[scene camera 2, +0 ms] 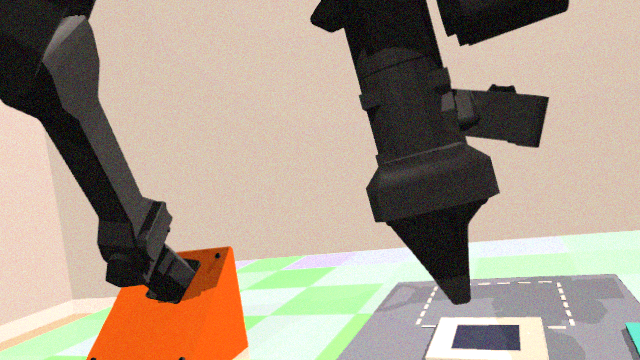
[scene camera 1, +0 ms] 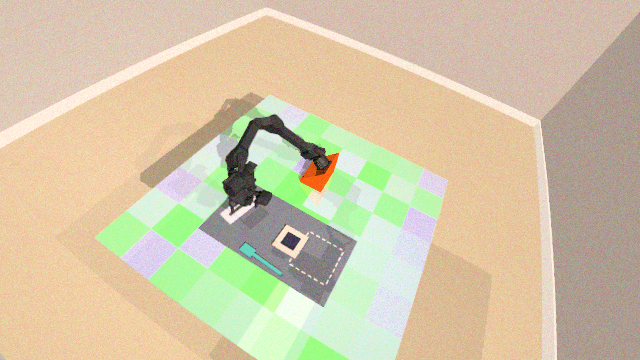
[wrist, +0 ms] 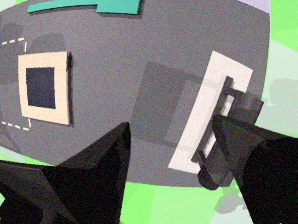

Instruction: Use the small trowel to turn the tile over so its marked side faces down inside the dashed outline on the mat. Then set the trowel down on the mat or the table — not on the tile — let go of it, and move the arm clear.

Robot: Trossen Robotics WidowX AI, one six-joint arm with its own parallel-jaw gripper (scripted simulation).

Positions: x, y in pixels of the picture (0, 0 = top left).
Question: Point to a cream tile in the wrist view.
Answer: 43, 78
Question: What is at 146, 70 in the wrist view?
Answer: A grey mat.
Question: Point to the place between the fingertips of my gripper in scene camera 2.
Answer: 457, 286
